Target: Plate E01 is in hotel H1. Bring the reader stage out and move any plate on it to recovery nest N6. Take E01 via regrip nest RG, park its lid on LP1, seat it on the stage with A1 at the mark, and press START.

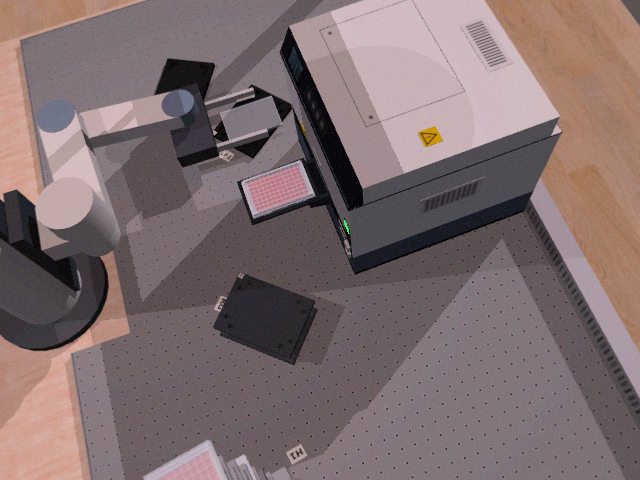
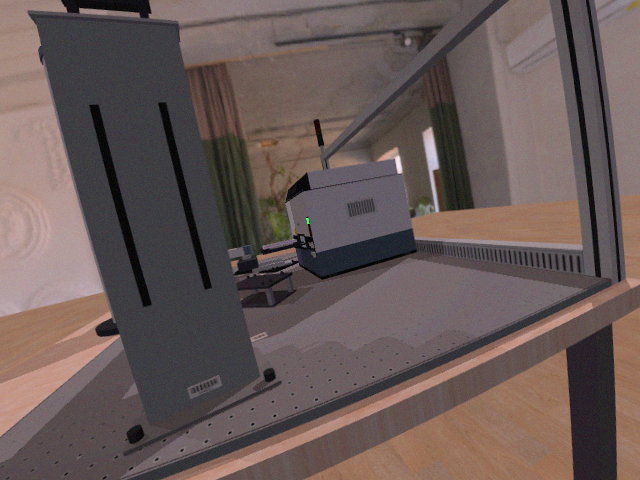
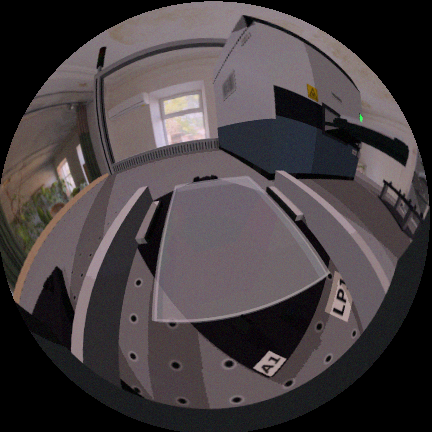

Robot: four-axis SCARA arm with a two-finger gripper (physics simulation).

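Where they show: gripper, fingertip midpoint: [image 1: 261, 111] [image 2: 283, 261] [image 3: 214, 184]; arm's base, origin of the base link: [image 1: 51, 293].
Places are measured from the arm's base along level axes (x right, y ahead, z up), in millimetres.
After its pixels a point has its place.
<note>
My gripper [image 1: 261, 112] @(x -251, y 552, z 39 mm) [image 3: 214, 184] @(x -251, y 552, z 39 mm) is open, with a finger along each long side of a clear lid [image 1: 250, 117] @(x -250, y 525, z 31 mm) [image 3: 225, 255] @(x -255, y 490, z 31 mm) and narrow gaps at the pads. The lid lies over the black nest LP1 [image 1: 255, 146] @(x -176, y 514, z 23 mm) [image 3: 270, 325], turned at an angle to it. A plate with pink wells [image 1: 278, 188] @(x 18, y 530, z 147 mm) sits on the extended reader stage [image 1: 279, 211] @(x 60, y 518, z 142 mm) [image 3: 380, 140]; its name cannot be read. Regrip nest RG [image 1: 266, 317] @(x 235, y 428, z 72 mm) [image 2: 263, 280] @(x 244, y 438, z 72 mm) holds no plate. Hotel H1 [image 2: 149, 206] @(x 646, y 326, z 276 mm) is a tall grey tower; a pink plate [image 1: 191, 467] @(x 506, y 320, z 442 mm) shows at the lower edge, near the H1 label.
The reader [image 1: 429, 103] @(x 82, y 802, z 363 mm) [image 2: 356, 222] @(x 186, y 782, z 172 mm) [image 3: 295, 135] @(x -117, y 614, z 85 mm) stands right beside LP1 and shows a green light [image 1: 346, 226] @(x 173, y 620, z 214 mm). Another black nest [image 1: 180, 74] @(x -440, y 399, z 25 mm) is partly behind the gripper body, its label unseen. The arm's column [image 1: 36, 279] @(x 54, y 52, z 176 mm) stands at the left. A frame post [image 2: 589, 139] @(x 712, y 1004, z 255 mm) rises at the table corner.
</note>
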